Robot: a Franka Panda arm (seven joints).
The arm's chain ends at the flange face. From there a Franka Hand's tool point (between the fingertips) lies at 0.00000 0.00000 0.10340 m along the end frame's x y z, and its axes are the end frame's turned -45 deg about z.
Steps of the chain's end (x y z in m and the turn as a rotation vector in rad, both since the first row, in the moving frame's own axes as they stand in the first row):
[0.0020, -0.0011, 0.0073, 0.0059, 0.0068, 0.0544]
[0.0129, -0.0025, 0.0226, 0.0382, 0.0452, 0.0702]
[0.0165, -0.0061, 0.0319, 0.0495, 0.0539, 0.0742]
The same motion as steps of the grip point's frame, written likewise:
[0.0031, 0.0007, 0.0073, -0.0006, 0.0090, 0.0544]
[0.0170, 0.0081, 0.0224, -0.0049, 0.0590, 0.0702]
[0.0235, 0.0080, 0.0316, -0.0031, 0.0731, 0.0742]

